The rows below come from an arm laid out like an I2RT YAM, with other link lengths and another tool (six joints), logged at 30 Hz.
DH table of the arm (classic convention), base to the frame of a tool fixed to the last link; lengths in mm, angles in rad. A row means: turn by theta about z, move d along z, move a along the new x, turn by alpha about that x. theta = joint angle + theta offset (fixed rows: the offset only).
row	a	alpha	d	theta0
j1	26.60	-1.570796	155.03	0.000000
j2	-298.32	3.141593	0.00	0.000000
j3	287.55	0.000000	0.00	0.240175
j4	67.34	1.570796	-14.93	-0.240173
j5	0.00	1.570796	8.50	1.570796
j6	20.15	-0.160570	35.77	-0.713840
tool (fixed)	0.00	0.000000	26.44	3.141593
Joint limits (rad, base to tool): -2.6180..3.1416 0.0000..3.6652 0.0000..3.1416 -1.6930..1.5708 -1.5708..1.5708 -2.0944..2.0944
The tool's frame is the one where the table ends.
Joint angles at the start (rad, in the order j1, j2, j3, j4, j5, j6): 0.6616, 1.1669, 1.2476, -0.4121, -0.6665, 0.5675
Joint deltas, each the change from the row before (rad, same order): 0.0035, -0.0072, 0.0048, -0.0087, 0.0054, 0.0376; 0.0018, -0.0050, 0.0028, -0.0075, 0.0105, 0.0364; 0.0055, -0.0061, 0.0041, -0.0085, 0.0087, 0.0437; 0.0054, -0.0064, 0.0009, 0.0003, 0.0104, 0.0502; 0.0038, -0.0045, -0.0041, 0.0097, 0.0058, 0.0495
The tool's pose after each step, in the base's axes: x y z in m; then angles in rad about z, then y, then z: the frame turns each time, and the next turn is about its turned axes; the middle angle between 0 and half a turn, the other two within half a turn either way. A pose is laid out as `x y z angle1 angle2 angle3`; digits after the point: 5 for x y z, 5 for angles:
0.21153 0.21260 0.47101 1.36992 1.98774 1.67373
0.20980 0.21119 0.47180 1.36687 1.98900 1.70919
0.20674 0.21029 0.47315 1.37024 1.98838 1.75185
0.20411 0.20959 0.47424 1.37111 1.98304 1.79678
0.20258 0.20958 0.47406 1.37436 1.97447 1.84043

